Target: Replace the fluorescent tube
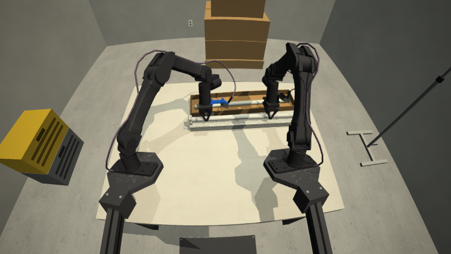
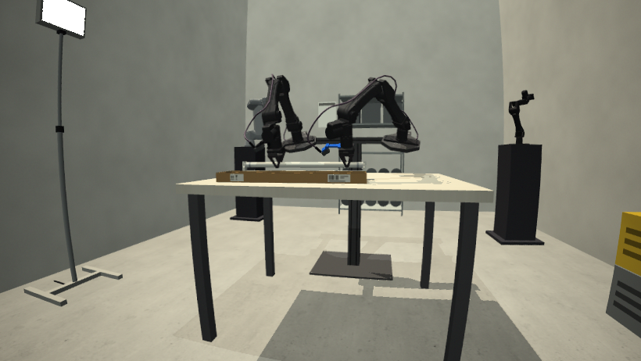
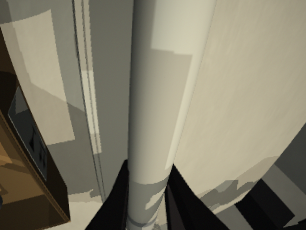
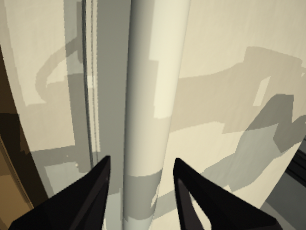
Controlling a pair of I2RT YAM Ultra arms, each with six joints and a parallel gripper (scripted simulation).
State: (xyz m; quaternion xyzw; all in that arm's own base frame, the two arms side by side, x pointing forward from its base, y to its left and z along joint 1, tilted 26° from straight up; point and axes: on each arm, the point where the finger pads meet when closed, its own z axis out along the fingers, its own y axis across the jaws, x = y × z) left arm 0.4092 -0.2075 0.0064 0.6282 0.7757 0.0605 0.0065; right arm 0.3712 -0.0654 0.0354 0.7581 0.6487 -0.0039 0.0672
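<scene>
Now: right hand 120 mm to the right of the white light fixture and 10 mm above it. From my right hand the other things lie so: old fluorescent tube (140 mm ahead, 120 mm to the left, 50 mm below); then LED tube (120 mm to the left); then brown carton (150 mm ahead, 120 mm to the left, 50 mm below).
</scene>
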